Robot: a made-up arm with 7 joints.
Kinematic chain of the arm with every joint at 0, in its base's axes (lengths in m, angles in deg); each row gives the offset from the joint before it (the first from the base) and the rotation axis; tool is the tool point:
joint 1: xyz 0 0 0.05 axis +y
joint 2: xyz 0 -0.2 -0.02 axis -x
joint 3: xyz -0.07 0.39 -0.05 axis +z
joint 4: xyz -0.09 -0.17 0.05 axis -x
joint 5: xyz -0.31 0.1 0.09 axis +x
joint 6: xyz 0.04 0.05 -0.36 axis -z
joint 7: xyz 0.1 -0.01 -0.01 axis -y
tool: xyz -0.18 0 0.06
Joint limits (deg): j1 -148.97..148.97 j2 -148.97..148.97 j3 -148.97..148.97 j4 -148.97..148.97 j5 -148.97..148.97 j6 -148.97..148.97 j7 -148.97..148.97
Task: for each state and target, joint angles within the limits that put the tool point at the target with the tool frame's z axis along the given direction. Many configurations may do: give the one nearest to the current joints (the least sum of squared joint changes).
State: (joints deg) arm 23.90 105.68 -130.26 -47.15 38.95 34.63 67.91
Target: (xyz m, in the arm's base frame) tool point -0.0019 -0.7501 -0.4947 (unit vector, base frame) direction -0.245 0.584 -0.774
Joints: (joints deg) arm 34.91 125.53 -112.74 -18.34 16.49 59.68 45.85
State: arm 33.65 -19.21 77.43 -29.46 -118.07 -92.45 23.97
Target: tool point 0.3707 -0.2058 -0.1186 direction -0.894 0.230 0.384
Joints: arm 49.84 -32.82 100.72 -30.89 -130.41 -70.64 -21.20
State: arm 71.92 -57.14 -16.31 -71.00 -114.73 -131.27 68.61
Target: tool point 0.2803 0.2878 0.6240 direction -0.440 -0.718 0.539
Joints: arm 97.45 -73.25 -45.19 -79.57 -104.09 -98.98 81.37
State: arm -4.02 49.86 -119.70 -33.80 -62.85 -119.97 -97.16
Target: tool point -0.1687 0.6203 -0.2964 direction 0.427 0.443 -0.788
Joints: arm 12.01 13.98 -100.69 -28.28 -69.24 -134.19 -96.70
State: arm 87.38 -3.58 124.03 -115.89 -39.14 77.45 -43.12
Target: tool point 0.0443 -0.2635 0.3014 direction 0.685 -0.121 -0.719
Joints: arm 45.11 -18.56 83.94 -102.82 -8.02 80.87 5.88
